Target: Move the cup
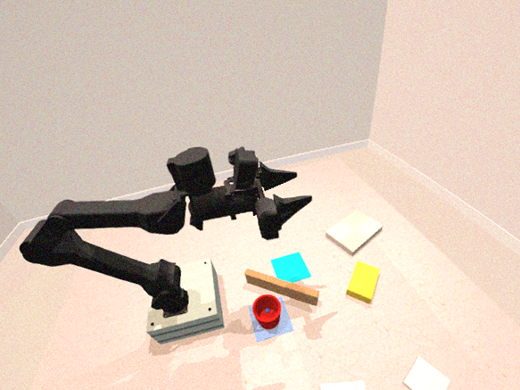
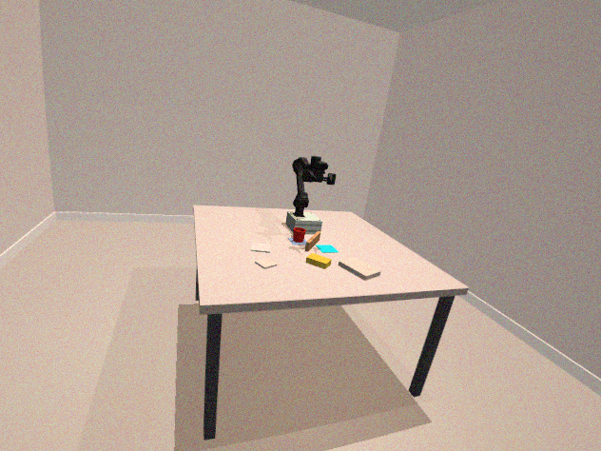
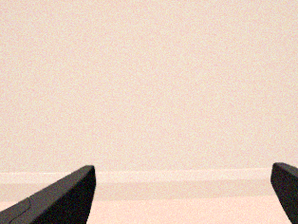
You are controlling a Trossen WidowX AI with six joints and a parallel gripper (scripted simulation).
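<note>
The red cup is 120 mm behind my gripper tip, 50 mm to the right of it and 350 mm below it. The rest, counted from my gripper tip: wooden bar (60 mm behind, 20 mm to the left, 380 mm below); then cyan pad (10 mm behind, 90 mm to the left, 400 mm below); then green marble (110 mm behind, 70 mm to the right, 380 mm below).
</note>
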